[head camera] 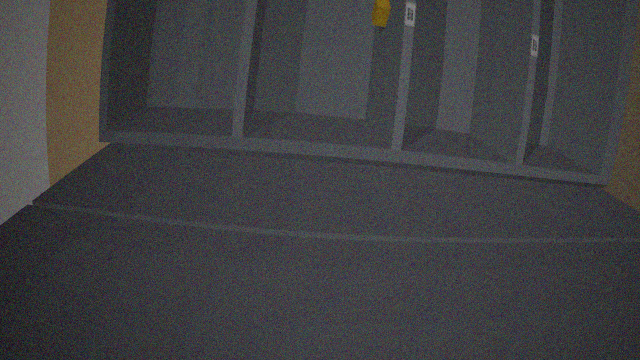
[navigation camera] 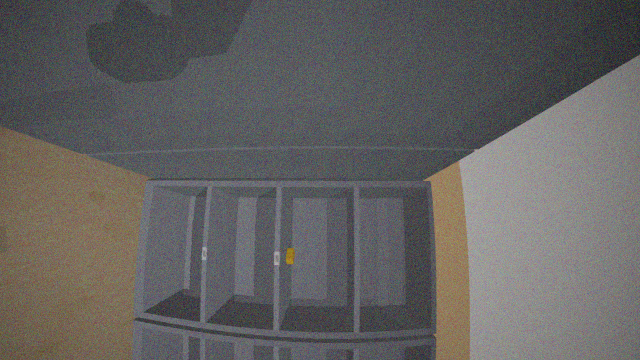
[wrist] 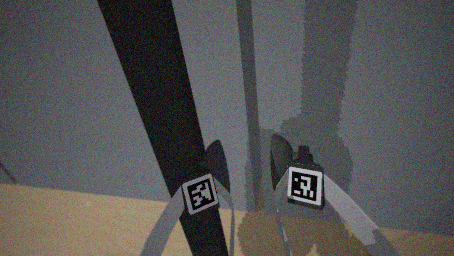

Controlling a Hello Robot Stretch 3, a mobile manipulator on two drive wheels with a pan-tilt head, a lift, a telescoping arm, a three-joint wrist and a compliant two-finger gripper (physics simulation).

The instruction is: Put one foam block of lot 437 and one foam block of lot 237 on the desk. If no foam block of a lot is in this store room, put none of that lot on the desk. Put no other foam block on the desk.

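Frame: origin at the robot's base, x left, y back, z up, level; centimetres.
Seen in the pictures: gripper, between the fingertips: (wrist: 247,155).
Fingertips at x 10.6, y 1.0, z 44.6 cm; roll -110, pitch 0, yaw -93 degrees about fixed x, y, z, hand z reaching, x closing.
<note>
Pixels of each thing's top centre, then the offset from my fingertips to it. "pt": a spot on its surface instead.
- small yellow block, centre of its top: (head camera: 374,11) (navigation camera: 293,256) dx -65.7, dy -148.7, dz +58.9 cm
- white label, a spot on its surface: (head camera: 410,14) (navigation camera: 276,258) pt dx -57.5, dy -125.0, dz +52.7 cm
A small yellow block (head camera: 381,12) (navigation camera: 290,256) sits in a compartment of the grey shelf unit (head camera: 320,148) (navigation camera: 356,250), close to a divider. A white label (head camera: 410,14) (navigation camera: 277,258) is on that divider's front edge, and another label (head camera: 534,45) (navigation camera: 204,253) is on a neighbouring divider. Their print is too blurred to read. The block's lot cannot be read. My gripper (wrist: 247,155) is open in the wrist view, with no thing between its fingertips. The gripper and the block do not show together in one view. The desk does not show in the head or navigation view.
A grey floor (head camera: 320,290) (navigation camera: 350,100) stretches before the shelf unit. Tan surfaces (head camera: 75,90) (navigation camera: 65,225) and a pale wall (head camera: 22,100) (navigation camera: 550,200) flank it. In the wrist view, a black bar (wrist: 150,75) runs beside the gripper, before a grey surface (wrist: 400,100).
</note>
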